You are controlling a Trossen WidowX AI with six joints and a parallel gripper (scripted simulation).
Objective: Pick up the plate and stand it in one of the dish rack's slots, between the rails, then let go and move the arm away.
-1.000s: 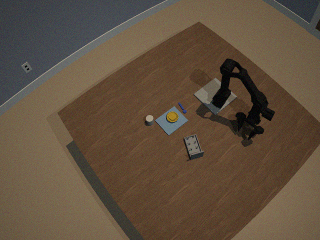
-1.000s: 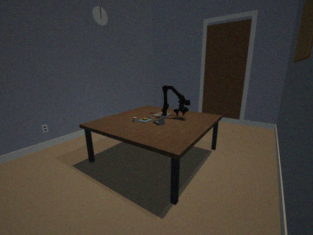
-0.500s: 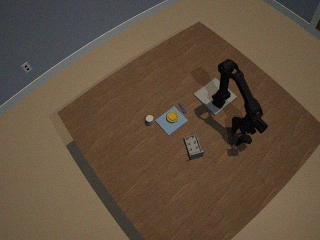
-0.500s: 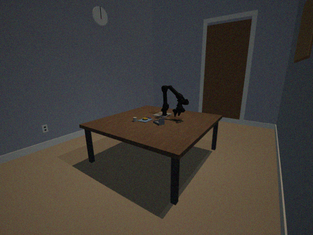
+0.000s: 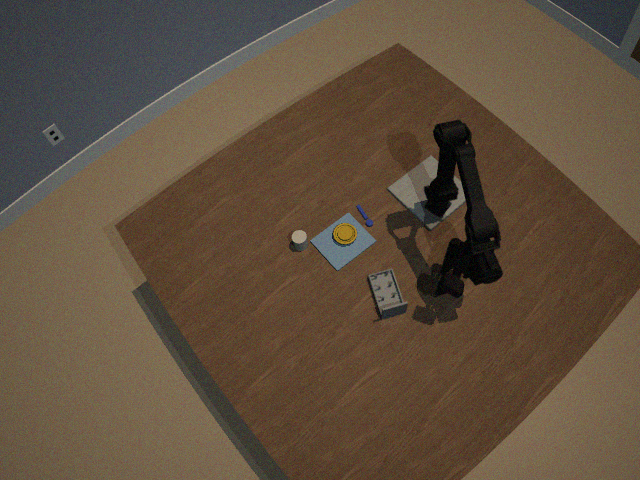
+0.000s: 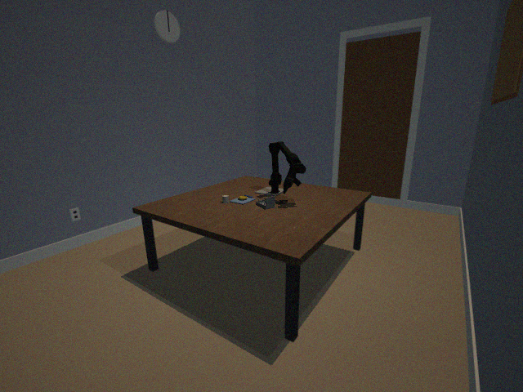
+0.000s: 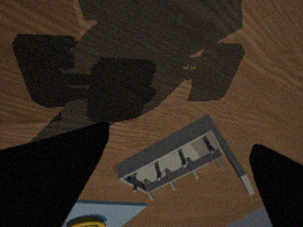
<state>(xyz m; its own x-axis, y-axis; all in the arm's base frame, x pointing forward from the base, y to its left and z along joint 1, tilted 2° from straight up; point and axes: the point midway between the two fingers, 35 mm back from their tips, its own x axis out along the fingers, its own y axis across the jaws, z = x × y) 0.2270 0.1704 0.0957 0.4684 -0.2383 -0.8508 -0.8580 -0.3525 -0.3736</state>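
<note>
My gripper tip is 320 mm to the left of the yellow plate, 60 mm above it and 10 mm short of it. The rest, counted from my gripper tip: cup: 410 mm to the right, 120 mm ahead, 60 mm below; then blue spoon: 310 mm to the right, 80 mm below, 70 mm behind; then grey dish rack: 110 mm to the right, 90 mm ahead, 60 mm below.
</note>
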